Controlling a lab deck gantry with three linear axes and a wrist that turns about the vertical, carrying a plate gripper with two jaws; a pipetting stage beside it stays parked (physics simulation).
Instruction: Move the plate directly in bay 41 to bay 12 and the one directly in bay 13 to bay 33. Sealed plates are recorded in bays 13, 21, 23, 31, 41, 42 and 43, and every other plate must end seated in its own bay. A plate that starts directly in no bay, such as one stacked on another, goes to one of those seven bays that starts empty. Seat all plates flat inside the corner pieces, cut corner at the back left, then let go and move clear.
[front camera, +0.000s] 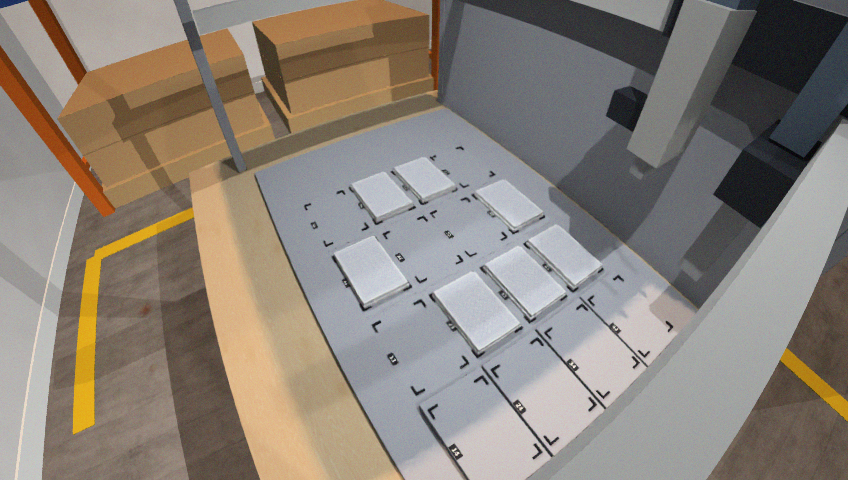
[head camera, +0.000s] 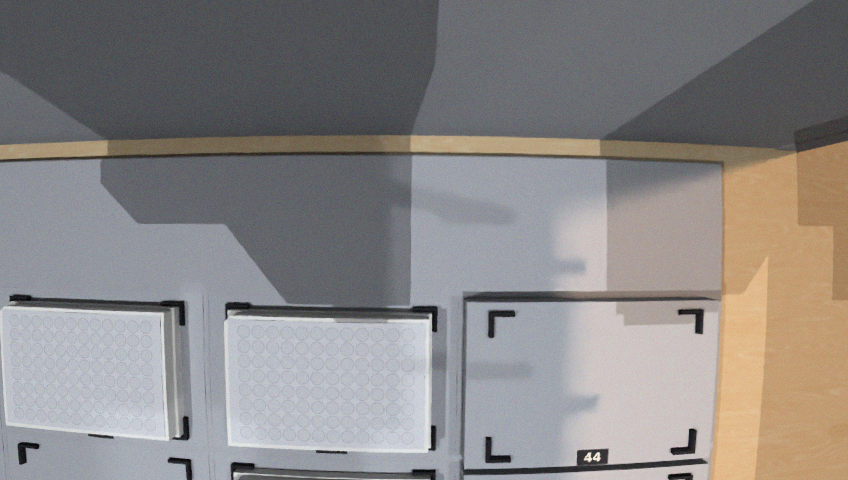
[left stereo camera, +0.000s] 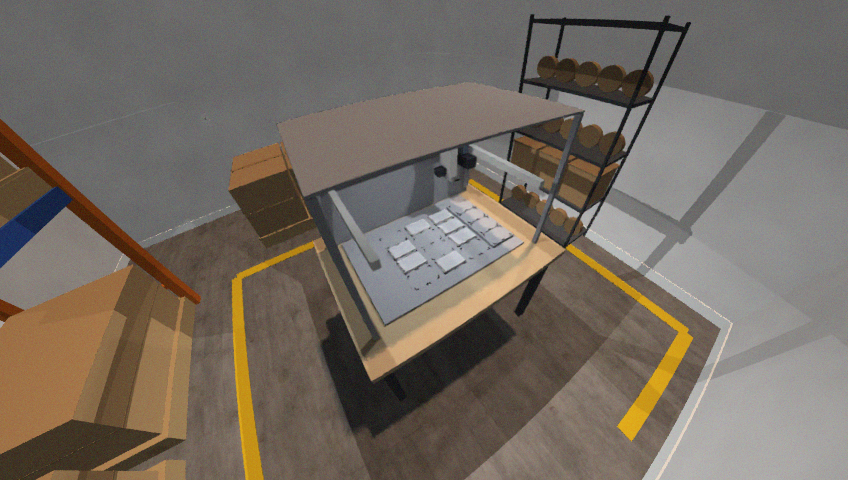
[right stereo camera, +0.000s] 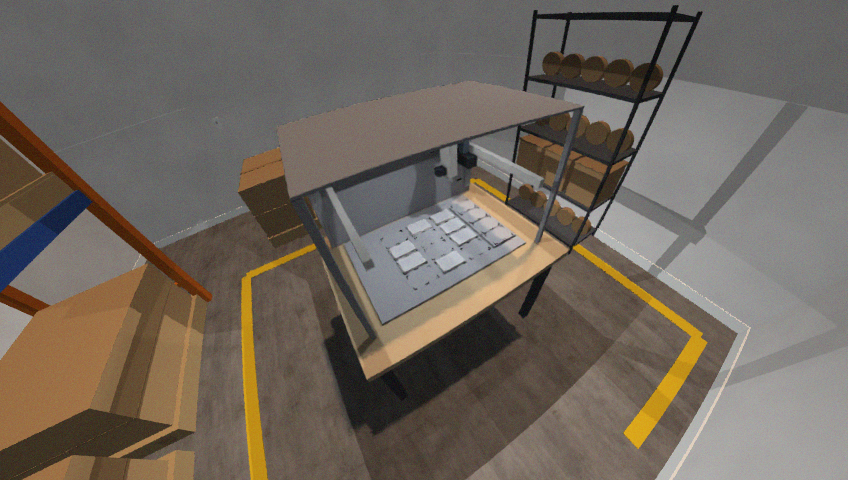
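Where they show: gripper, between the fingertips: (front camera: 699, 258) (left stereo camera: 461, 183) (right stereo camera: 463, 182); robot's base, origin of its link: (front camera: 306, 206) (left stereo camera: 416, 289) (right stereo camera: 415, 289).
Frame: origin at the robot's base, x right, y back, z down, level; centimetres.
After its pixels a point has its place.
Observation:
In the front view my gripper (front camera: 708, 255) {y -58.0, x -40.6, z -16.0 cm} is raised at the far right by the back wall, clear of the plates. One jaw shows; the beam hides the other. Two spaced jaw shadows in the head view, with no plate shadow between them, suggest it is open and empty. One plate (front camera: 371, 270) {y -23.7, x -4.3, z -1.4 cm} lies in bay 12 and another (front camera: 524, 281) {y -39.7, x -25.1, z -1.4 cm} in bay 33, both looking flat. Plates also lie in bays 21 (front camera: 382, 195) {y -7.4, x -14.9, z -1.4 cm}, 31 (front camera: 424, 177) {y -7.0, x -25.5, z -1.4 cm}, 23 (front camera: 476, 311) {y -39.8, x -14.6, z -1.4 cm}, 42 (front camera: 508, 204) {y -23.5, x -35.5, z -1.4 cm} (head camera: 83, 371) {y -23.1, x -36.5, z -1.4 cm} and 43 (front camera: 564, 254) {y -39.5, x -35.7, z -1.4 cm} (head camera: 329, 383) {y -39.5, x -36.6, z -1.4 cm}. Bays 13 and 41 hold no plate. Cut corners are too small to judge.
The grey pipetting stage (front camera: 684, 83) stands beside my gripper. A pale beam (front camera: 779, 285) {y -62.2, x -8.8, z -40.0 cm} crosses the right foreground. Bay 44's label (head camera: 592, 456) {y -55.6, x -31.9, z -1.5 cm} sits on the raised deck section at the right. A thin post (front camera: 214, 89) {y 24.7, x 9.8, z -22.0 cm} rises at the left rear, before stacked boxes (front camera: 351, 65).

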